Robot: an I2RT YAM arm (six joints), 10 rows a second.
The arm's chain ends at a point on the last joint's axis. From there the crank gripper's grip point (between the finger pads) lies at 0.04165 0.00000 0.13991 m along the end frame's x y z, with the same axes.
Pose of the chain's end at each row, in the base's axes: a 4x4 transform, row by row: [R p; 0 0 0 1], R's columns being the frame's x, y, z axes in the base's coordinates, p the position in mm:
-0.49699 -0.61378 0.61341 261.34; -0.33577 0.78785 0.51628 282.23; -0.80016 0.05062 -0.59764 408.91; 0 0 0 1
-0.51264 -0.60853 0.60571 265.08; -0.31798 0.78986 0.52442 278.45; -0.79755 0.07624 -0.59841 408.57; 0 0 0 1
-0.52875 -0.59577 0.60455 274.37; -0.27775 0.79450 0.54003 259.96; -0.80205 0.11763 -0.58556 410.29; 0 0 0 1
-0.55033 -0.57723 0.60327 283.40; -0.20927 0.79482 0.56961 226.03; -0.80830 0.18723 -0.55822 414.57; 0 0 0 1
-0.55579 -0.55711 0.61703 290.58; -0.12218 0.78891 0.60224 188.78; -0.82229 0.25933 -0.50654 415.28; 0 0 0 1
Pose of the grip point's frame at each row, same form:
-0.49699 -0.61378 0.61341 326.46; -0.33577 0.78785 0.51628 340.48; -0.80016 0.05062 -0.59764 291.97; 0 0 0 1
-0.51264 -0.60853 0.60571 328.47; -0.31798 0.78986 0.52442 338.58; -0.79755 0.07624 -0.59841 291.63; 0 0 0 1
-0.52875 -0.59577 0.60455 336.93; -0.27775 0.79450 0.54003 323.95; -0.80205 0.11763 -0.58556 294.96; 0 0 0 1
-0.55033 -0.57723 0.60327 344.88; -0.20927 0.79482 0.56961 297.01; -0.80830 0.18723 -0.55822 302.80; 0 0 0 1
-0.55579 -0.55711 0.61703 353.76; -0.12218 0.78891 0.60224 267.95; -0.82229 0.25933 -0.50654 310.16; 0 0 0 1

